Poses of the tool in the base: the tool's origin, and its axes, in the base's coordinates. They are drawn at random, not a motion.
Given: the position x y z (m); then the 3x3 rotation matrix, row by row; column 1 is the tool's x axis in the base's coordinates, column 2 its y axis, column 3 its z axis. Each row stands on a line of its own.
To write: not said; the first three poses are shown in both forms.
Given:
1:
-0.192 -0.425 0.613
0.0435 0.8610 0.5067
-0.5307 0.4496 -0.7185
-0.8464 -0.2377 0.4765
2:
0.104 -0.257 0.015
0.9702 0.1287 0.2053
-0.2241 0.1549 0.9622
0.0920 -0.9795 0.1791
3:
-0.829 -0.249 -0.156
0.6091 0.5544 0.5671
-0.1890 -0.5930 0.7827
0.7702 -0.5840 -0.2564
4:
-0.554 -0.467 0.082
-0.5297 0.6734 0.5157
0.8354 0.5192 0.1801
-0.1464 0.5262 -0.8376
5:
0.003 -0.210 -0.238
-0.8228 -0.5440 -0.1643
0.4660 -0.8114 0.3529
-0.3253 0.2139 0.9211
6:
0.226 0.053 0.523
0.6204 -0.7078 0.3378
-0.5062 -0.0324 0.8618
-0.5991 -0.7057 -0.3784
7:
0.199 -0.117 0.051
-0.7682 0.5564 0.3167
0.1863 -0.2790 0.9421
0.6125 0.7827 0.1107
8:
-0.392 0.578 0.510
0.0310 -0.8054 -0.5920
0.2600 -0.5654 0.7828
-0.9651 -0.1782 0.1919
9:
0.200 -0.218 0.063
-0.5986 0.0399 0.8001
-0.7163 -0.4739 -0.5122
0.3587 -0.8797 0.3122
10:
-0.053 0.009 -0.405
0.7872 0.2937 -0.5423
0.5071 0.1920 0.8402
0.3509 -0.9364 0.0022
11:
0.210 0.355 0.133
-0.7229 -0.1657 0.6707
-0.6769 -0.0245 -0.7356
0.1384 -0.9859 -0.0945
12:
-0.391 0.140 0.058
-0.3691 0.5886 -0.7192
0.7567 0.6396 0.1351
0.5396 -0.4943 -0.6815
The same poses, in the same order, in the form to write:
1: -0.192 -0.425 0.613 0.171 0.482 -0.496 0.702
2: 0.104 -0.257 0.015 -0.640 0.037 -0.116 0.759
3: -0.829 -0.249 -0.156 -0.784 -0.117 -0.426 0.436
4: -0.554 -0.467 0.082 0.444 0.849 0.208 0.195
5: 0.003 -0.210 -0.238 -0.130 0.150 0.943 0.268
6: 0.226 0.053 0.523 -0.713 0.426 0.092 0.550
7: 0.199 -0.117 0.051 -0.316 -0.587 -0.734 0.126
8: -0.392 0.578 0.510 -0.593 0.230 0.657 0.405
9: 0.200 -0.218 0.063 -0.375 0.451 -0.772 0.245
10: -0.053 0.009 -0.405 -0.631 -0.317 0.076 0.704
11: 0.210 0.355 0.133 -0.315 0.669 -0.643 0.199
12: -0.391 0.140 0.058 -0.410 -0.820 0.110 0.384
